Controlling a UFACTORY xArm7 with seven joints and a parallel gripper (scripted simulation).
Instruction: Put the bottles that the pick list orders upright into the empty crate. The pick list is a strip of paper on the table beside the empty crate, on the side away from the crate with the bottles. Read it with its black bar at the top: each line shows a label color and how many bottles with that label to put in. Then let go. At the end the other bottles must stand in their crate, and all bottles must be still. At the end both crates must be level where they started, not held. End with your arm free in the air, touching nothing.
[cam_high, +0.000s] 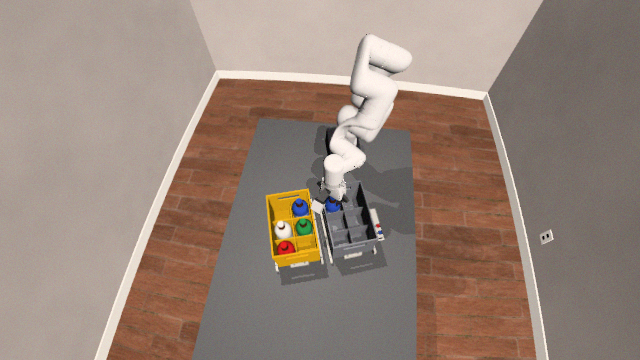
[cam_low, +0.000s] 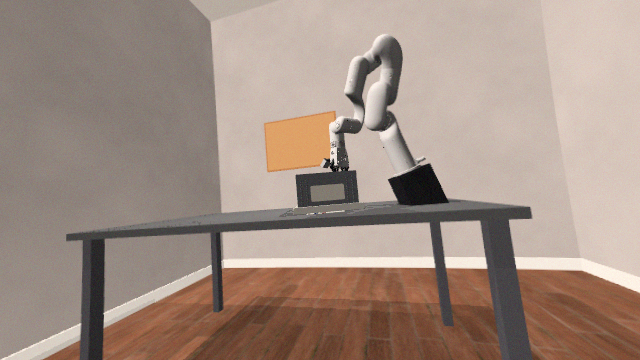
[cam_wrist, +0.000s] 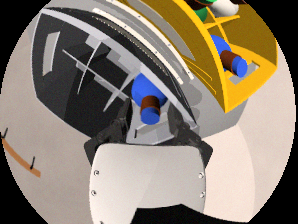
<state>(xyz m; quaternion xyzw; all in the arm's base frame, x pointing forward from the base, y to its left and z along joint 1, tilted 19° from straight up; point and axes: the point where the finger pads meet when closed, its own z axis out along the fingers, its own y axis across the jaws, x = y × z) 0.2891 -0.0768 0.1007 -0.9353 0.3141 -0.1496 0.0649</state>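
The red-label bottle is 20 cm ahead of my hand, 20 cm to the right of it and 7 cm below it. From my hand the other things lie so: grey crate: 8 cm ahead, 6 cm to the left, 7 cm below; then yellow crate: 11 cm ahead, 17 cm to the right, 7 cm below; then green bottle: 10 cm ahead, 13 cm to the right, 7 cm below.
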